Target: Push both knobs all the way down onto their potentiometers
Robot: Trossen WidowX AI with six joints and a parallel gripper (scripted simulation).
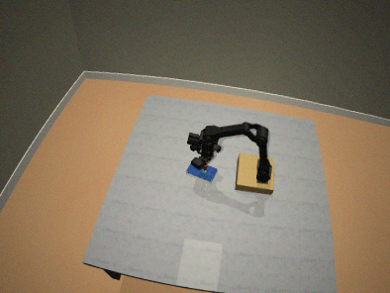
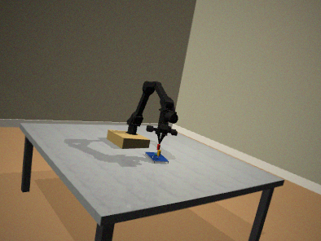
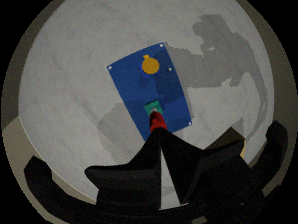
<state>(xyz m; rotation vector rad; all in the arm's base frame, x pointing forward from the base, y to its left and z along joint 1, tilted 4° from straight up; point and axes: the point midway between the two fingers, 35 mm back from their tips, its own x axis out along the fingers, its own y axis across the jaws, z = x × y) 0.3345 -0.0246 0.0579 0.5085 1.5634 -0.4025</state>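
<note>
My gripper tip is 20 mm above the red knob. From my gripper tip the other things lie so: yellow knob (50 mm ahead, 40 mm to the right, 40 mm below).
</note>
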